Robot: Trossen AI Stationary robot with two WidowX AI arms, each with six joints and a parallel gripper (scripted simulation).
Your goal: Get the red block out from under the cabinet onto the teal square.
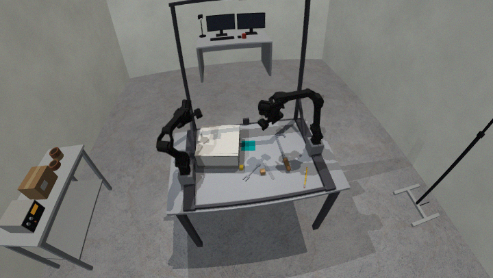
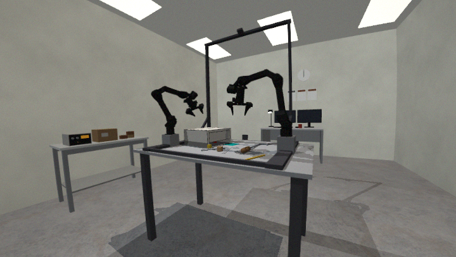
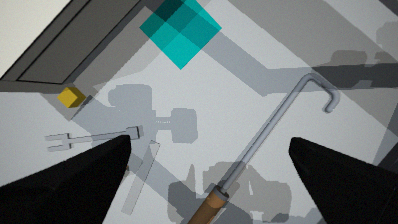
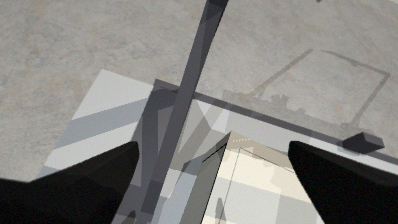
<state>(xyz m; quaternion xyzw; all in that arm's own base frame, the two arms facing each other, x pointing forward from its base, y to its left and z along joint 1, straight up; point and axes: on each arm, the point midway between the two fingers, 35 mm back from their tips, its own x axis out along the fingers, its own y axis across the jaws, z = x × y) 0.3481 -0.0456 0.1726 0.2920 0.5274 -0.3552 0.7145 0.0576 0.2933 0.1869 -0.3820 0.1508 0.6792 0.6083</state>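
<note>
The teal square lies 11 cm behind my left hand, 11 cm to the right of it and 28 cm below it. Also, from my left hand: hook tool: 3 cm ahead, 14 cm to the left, 26 cm below.
</note>
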